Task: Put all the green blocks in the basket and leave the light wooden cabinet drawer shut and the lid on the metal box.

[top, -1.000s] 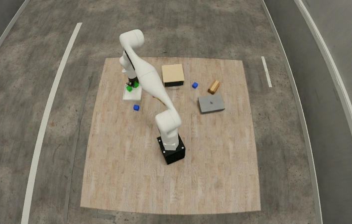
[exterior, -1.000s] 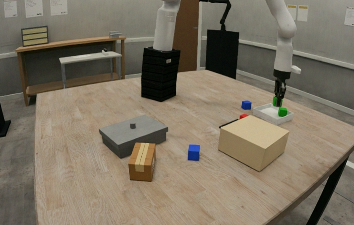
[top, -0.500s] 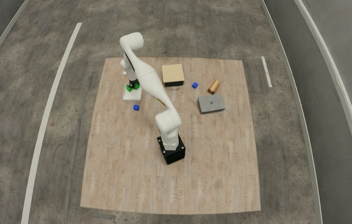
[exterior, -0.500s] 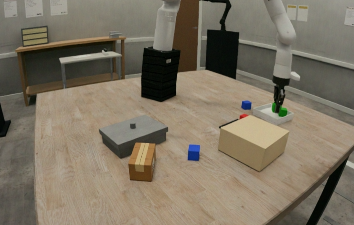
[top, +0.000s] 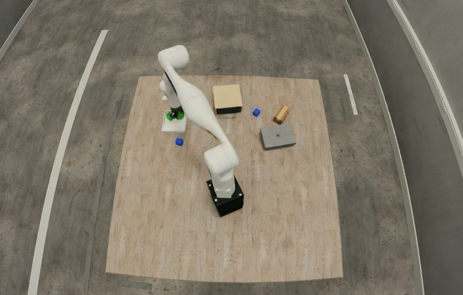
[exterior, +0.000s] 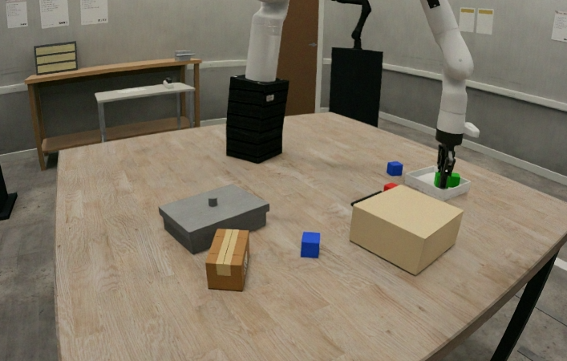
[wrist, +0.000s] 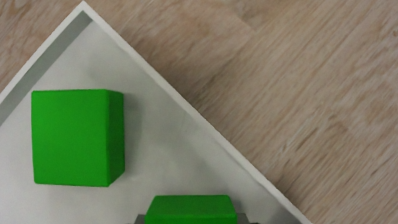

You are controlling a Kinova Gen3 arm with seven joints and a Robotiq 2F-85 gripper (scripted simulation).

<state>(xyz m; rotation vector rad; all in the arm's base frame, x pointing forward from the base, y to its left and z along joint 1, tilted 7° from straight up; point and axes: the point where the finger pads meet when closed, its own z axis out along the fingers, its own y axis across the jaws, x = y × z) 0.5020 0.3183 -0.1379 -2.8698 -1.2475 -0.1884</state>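
Right now my hand is 3 cm past the white basket, 3 cm to the right of it and 3 cm above it. Round my hand: light wooden cabinet (12 cm ahead, 29 cm to the right); red block (4 cm behind, 15 cm to the right, 2 cm below); drawer (11 cm ahead, 29 cm to the right).
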